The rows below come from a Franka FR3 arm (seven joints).
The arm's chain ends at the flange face. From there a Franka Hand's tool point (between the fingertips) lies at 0.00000 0.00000 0.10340 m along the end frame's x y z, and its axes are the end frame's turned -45 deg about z.
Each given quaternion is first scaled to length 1.
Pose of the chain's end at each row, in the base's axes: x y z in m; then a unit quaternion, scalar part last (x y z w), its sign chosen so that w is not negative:
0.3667 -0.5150 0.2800 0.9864 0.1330 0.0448 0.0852
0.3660 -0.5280 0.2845 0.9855 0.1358 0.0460 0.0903
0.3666 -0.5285 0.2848 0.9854 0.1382 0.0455 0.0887
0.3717 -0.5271 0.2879 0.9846 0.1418 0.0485 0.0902
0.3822 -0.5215 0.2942 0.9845 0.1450 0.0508 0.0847
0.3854 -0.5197 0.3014 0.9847 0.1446 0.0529 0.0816
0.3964 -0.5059 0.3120 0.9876 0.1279 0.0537 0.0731
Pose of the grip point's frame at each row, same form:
0.3782 -0.5311 0.1785 0.8604 0.5004 0.0088 0.0959
0.3779 -0.5451 0.1832 0.8585 0.5026 0.0079 0.1010
0.3784 -0.5453 0.1835 0.8575 0.5048 0.0081 0.0994
0.3842 -0.5440 0.1867 0.8554 0.5078 0.0103 0.1019
0.3951 -0.5372 0.1928 0.8541 0.5107 0.0145 0.0977
0.3986 -0.5347 0.2000 0.8544 0.5104 0.0176 0.0956
0.4093 -0.5194 0.2103 0.8635 0.4961 0.0216 0.0881

